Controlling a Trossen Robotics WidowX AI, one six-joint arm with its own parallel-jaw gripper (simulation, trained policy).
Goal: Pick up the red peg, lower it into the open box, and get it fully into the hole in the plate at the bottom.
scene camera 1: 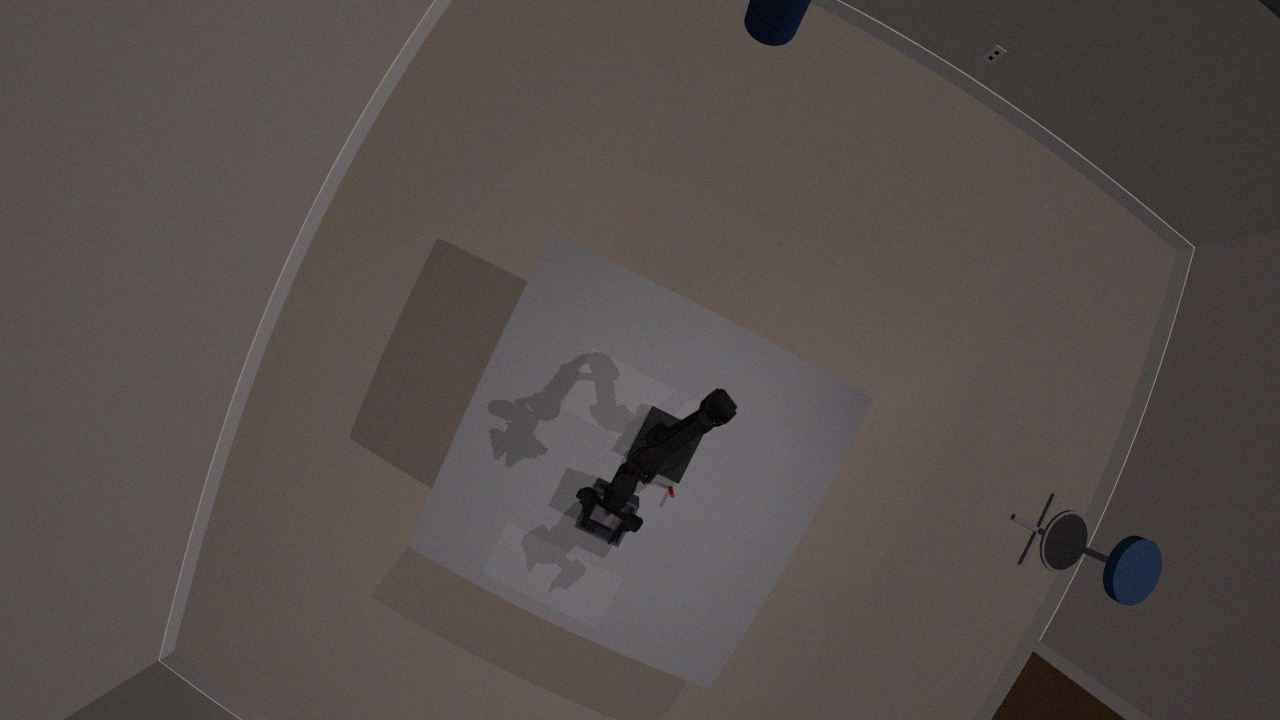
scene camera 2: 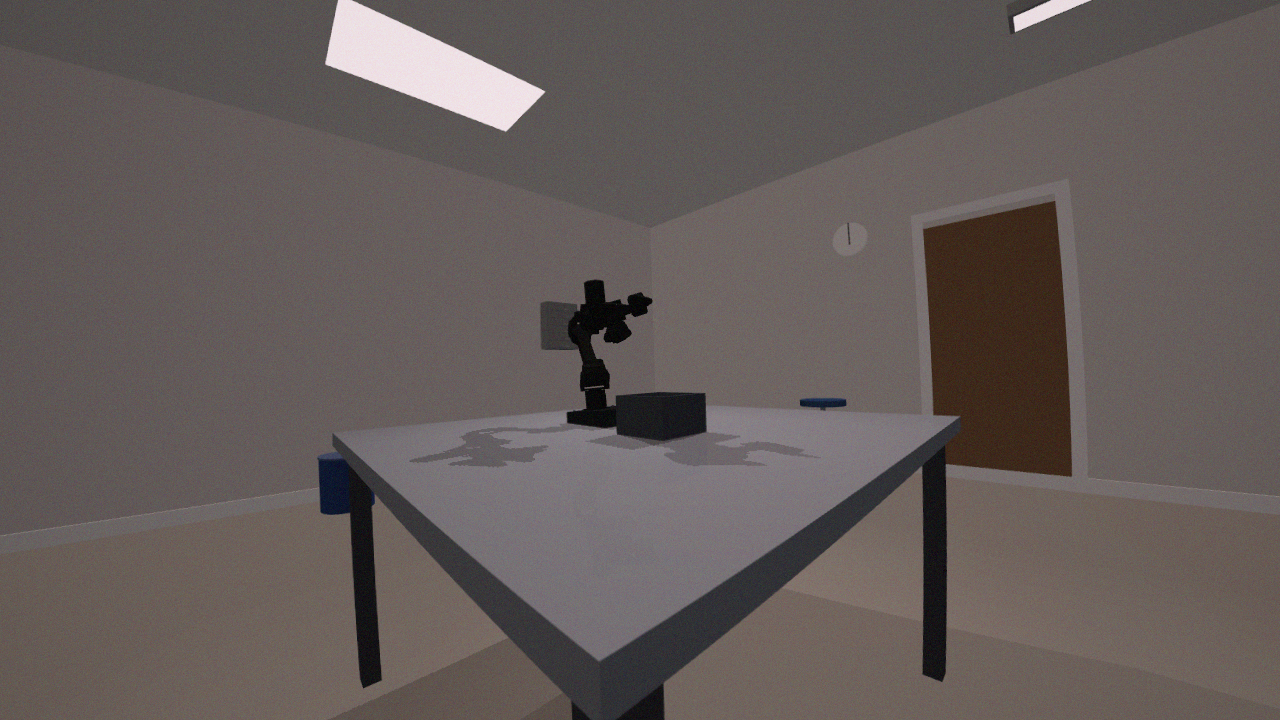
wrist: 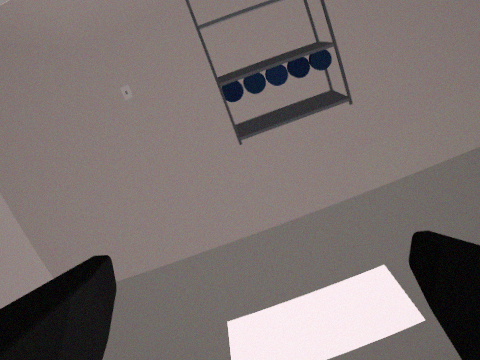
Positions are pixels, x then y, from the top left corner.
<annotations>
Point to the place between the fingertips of my gripper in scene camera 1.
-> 595,535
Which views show my gripper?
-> Scene camera 1, scene camera 2 and the wrist view: all of them.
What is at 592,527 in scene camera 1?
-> A dark box.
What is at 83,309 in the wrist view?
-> My gripper.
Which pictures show the dark box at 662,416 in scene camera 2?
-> Scene camera 1 and scene camera 2 only.
</annotations>
